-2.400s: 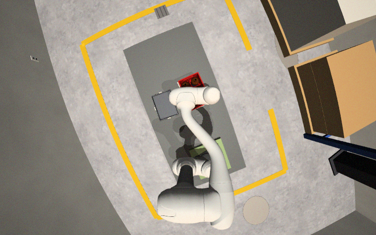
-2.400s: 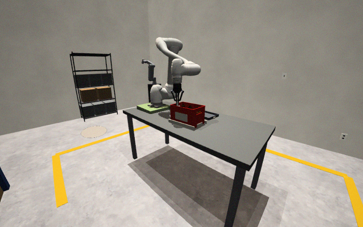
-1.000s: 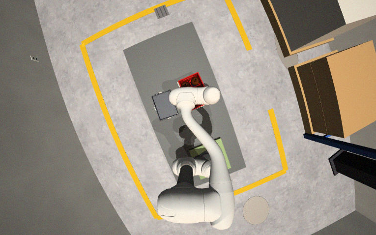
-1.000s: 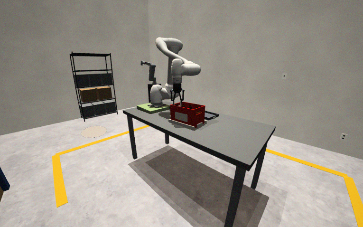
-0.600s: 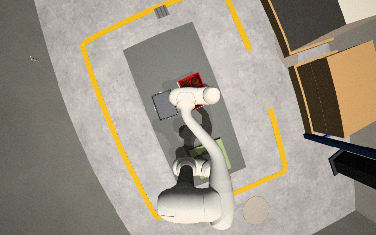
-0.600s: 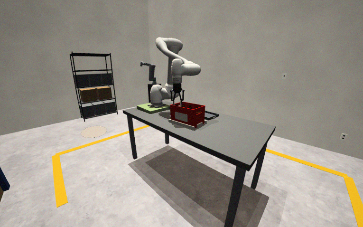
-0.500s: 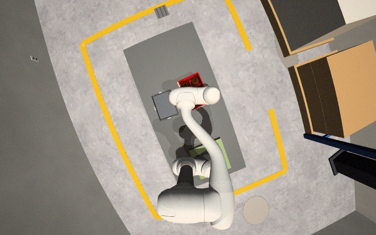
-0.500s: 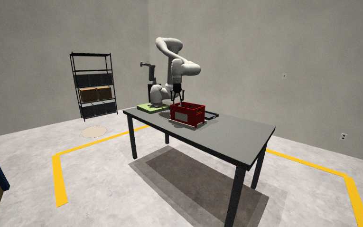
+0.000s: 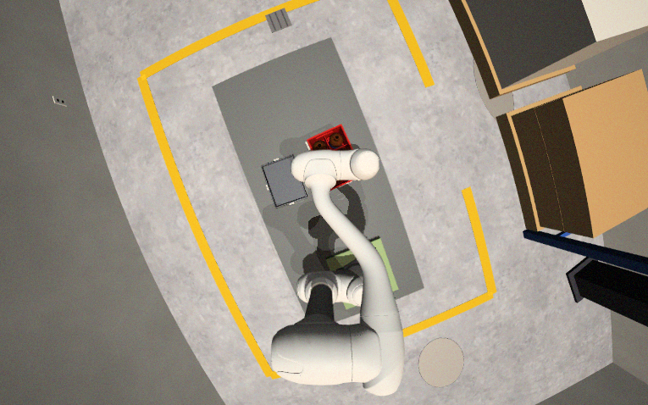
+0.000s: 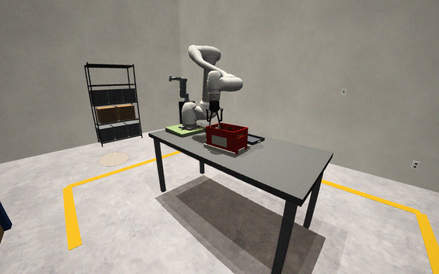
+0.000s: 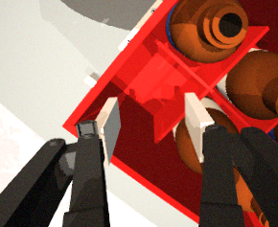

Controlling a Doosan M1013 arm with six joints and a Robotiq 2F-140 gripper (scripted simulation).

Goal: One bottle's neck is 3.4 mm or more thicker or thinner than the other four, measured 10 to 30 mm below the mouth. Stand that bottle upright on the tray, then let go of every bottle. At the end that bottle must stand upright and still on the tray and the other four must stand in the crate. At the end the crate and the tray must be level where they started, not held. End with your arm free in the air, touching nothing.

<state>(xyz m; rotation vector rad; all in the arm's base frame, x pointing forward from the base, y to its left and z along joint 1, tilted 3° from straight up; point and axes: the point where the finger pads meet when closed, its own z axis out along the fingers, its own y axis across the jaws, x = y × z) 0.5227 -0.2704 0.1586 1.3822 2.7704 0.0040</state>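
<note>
Now: the red crate 90 mm below my hand, 90 mm ahead of it and 30 mm to the left of it. From my hand the other things lie so: dark grey tray (330 mm to the left, 160 mm below, 140 mm ahead).
</note>
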